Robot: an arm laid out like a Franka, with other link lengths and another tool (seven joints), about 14 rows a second.
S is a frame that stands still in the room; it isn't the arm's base.
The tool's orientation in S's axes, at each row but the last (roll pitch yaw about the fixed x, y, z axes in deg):
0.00, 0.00, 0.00
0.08, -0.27, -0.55
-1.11, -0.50, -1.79
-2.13, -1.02, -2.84
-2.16, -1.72, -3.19
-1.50, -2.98, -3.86
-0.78, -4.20, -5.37
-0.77, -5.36, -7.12
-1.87, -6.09, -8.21
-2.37, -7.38, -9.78
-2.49, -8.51, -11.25
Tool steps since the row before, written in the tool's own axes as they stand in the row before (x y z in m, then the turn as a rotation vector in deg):
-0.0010, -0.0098, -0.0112, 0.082, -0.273, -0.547
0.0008, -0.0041, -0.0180, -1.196, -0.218, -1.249
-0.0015, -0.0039, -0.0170, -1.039, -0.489, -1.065
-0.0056, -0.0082, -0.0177, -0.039, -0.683, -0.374
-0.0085, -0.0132, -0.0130, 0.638, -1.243, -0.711
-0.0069, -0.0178, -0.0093, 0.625, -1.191, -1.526
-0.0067, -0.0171, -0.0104, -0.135, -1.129, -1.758
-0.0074, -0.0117, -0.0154, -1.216, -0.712, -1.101
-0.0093, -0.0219, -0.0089, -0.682, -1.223, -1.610
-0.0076, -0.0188, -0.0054, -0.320, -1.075, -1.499
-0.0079, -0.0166, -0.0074, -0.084, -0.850, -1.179
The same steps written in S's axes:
-0.0010, -0.0098, -0.0112, 0.082, -0.273, -0.547
0.0008, -0.0041, -0.0180, -1.192, -0.205, -1.255
-0.0015, -0.0042, -0.0169, -1.045, -0.477, -1.064
-0.0057, -0.0086, -0.0175, -0.067, -0.694, -0.349
-0.0089, -0.0132, -0.0127, 0.586, -1.304, -0.644
-0.0076, -0.0176, -0.0092, 0.617, -1.275, -1.460
-0.0075, -0.0166, -0.0106, -0.115, -1.147, -1.748
-0.0074, -0.0111, -0.0159, -1.190, -0.584, -1.200
-0.0115, -0.0208, -0.0091, -0.688, -1.189, -1.633
-0.0101, -0.0176, -0.0056, -0.322, -1.097, -1.482
-0.0100, -0.0152, -0.0078, -0.092, -0.900, -1.141

